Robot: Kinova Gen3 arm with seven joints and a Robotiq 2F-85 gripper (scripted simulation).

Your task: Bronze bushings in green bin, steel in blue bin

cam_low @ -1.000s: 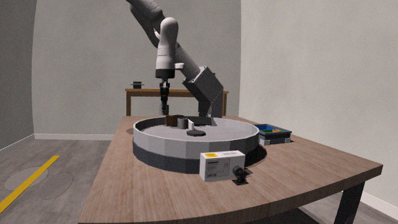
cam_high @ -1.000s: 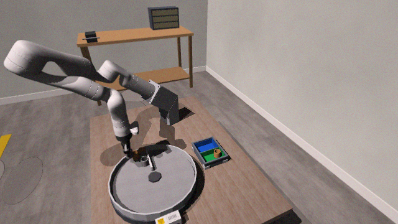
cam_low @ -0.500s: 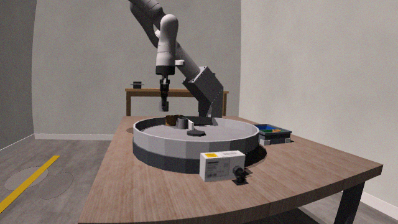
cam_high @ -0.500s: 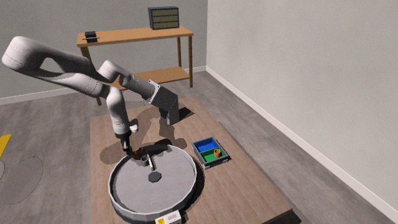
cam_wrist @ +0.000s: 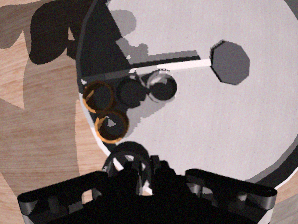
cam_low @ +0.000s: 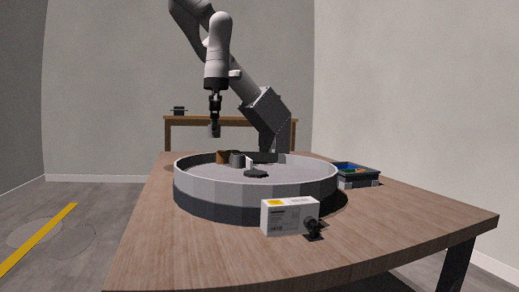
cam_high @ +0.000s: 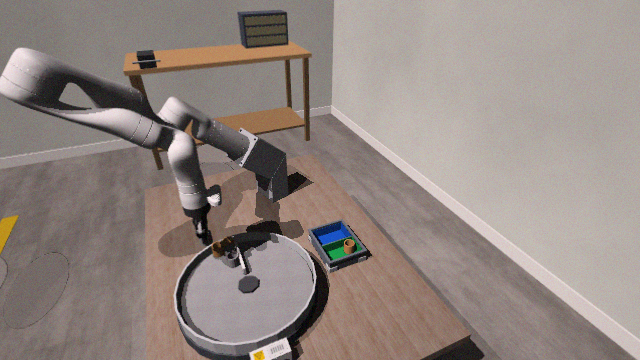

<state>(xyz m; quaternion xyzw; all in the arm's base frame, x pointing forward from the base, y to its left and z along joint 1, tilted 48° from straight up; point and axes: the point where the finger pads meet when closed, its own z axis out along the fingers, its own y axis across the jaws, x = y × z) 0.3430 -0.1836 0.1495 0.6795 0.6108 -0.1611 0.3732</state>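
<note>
Now: the tray 430 mm to the left of my hand, 150 mm below it and 100 mm ahead of it. From my hand the other things lie so: turntable 140 mm ahead, 120 mm below, 80 mm to the left.
</note>
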